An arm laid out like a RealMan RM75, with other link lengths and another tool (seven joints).
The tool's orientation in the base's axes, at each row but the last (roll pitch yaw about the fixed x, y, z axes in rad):
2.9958 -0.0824 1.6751
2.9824 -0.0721 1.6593
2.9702 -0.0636 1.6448
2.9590 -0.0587 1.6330
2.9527 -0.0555 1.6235
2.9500 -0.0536 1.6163
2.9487 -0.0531 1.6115
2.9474 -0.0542 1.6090
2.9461 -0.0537 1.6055
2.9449 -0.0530 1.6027
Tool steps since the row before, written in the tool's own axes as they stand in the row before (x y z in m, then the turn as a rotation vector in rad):
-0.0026 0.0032 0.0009 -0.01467 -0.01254 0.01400
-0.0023 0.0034 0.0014 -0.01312 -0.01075 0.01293
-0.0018 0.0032 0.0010 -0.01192 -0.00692 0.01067
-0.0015 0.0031 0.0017 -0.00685 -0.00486 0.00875
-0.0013 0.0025 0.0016 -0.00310 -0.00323 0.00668
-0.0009 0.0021 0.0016 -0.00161 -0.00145 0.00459
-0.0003 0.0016 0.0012 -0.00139 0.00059 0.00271
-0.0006 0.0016 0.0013 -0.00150 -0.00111 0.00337
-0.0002 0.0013 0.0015 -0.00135 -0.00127 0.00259
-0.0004 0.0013 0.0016 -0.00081 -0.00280 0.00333
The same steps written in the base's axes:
0.0035 -0.0022 -0.0006 -0.00893 -0.01434 -0.01683
0.0038 -0.0019 -0.0010 -0.00747 -0.01275 -0.01538
0.0034 -0.0015 -0.0006 -0.00416 -0.01149 -0.01243
0.0034 -0.0012 -0.0012 -0.00279 -0.00647 -0.00987
0.0028 -0.0011 -0.0012 -0.00177 -0.00279 -0.00733
0.0024 -0.0007 -0.0012 -0.00049 -0.00138 -0.00486
0.0018 -0.0002 -0.0009 0.00115 -0.00121 -0.00262
0.0018 -0.0005 -0.0010 -0.00039 -0.00132 -0.00360
0.0016 -0.0001 -0.0012 -0.00070 -0.00122 -0.00286
0.0016 -0.0003 -0.0013 -0.00207 -0.00067 -0.00385

